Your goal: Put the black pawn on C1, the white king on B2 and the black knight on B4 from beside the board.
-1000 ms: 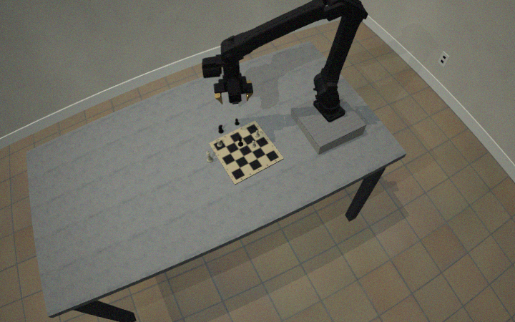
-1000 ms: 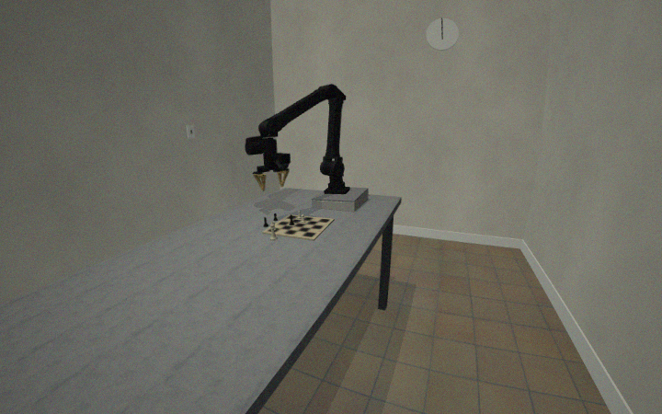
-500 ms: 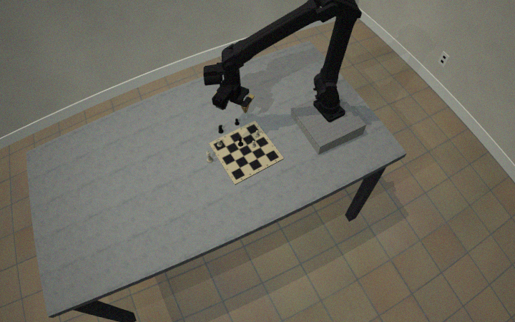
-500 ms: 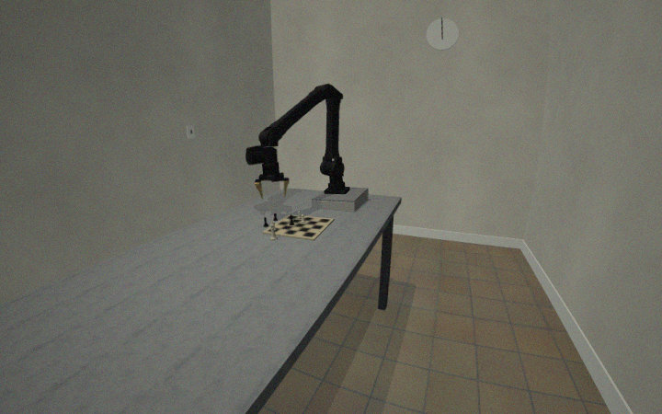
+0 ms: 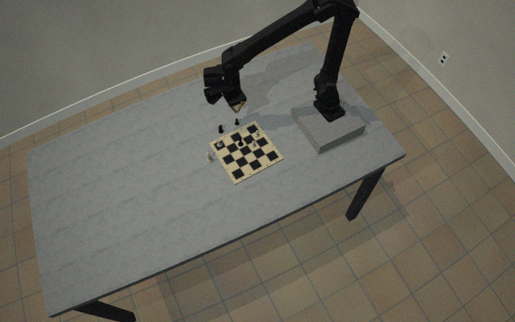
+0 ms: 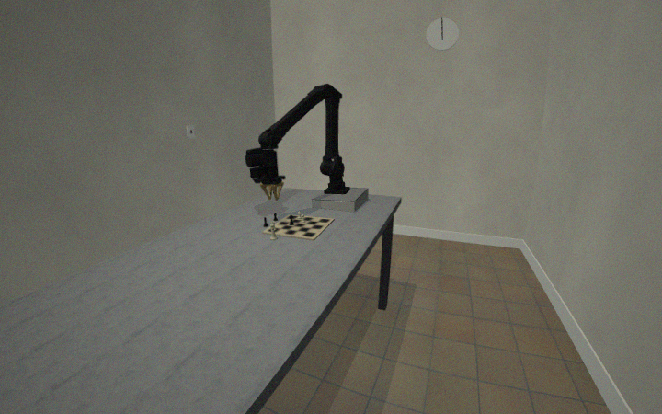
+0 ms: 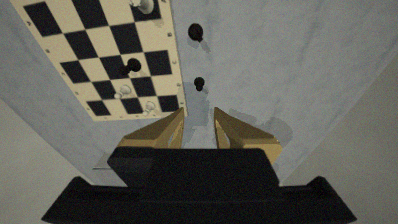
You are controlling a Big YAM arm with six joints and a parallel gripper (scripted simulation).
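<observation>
The black pawn lies 9 cm below my hand. From my hand the other things lie so: chessboard 14 cm to the left, 10 cm below, 3 cm ahead; then white king 17 cm ahead, 11 cm to the left, 7 cm below; then black chess piece 10 cm to the left, 7 cm below, 4 cm ahead.
</observation>
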